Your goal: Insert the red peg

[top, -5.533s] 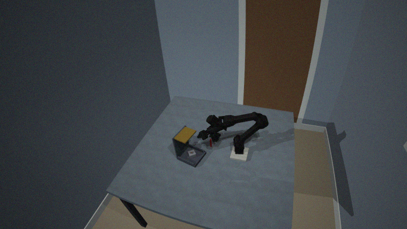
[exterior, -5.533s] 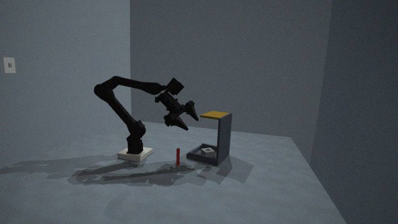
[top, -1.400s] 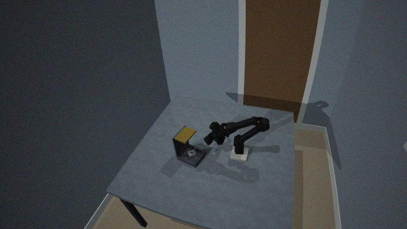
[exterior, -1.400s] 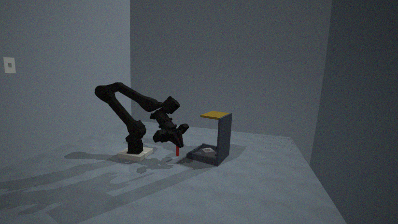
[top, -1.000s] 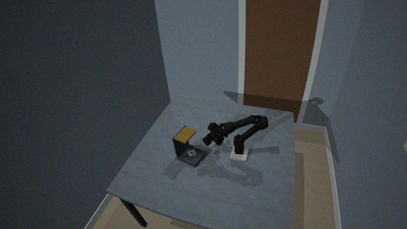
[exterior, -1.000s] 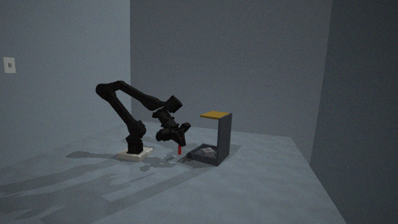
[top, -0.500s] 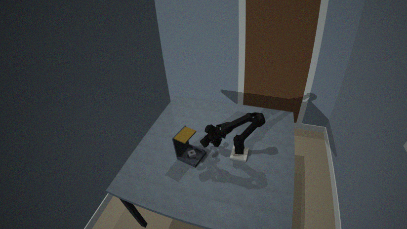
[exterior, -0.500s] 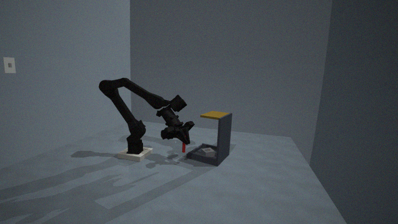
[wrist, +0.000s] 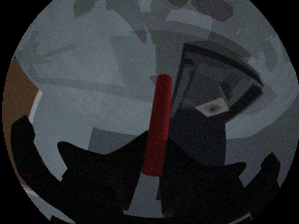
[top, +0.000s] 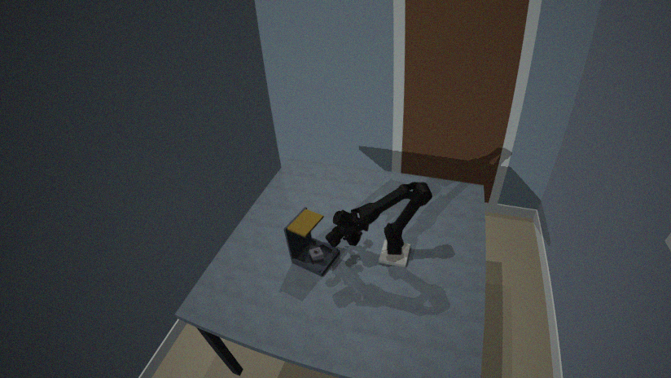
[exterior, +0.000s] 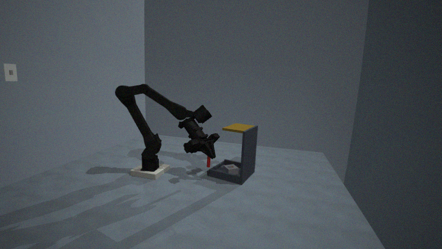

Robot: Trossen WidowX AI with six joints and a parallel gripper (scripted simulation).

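Right now my gripper tip is 15 cm short of the dark back wall, 5 cm to the right of it and 2 cm below it. Round my gripper tip: red peg 2 cm behind, 1 cm to the left, 1 cm below; yellow roof 12 cm above, 10 cm ahead, 7 cm to the left.
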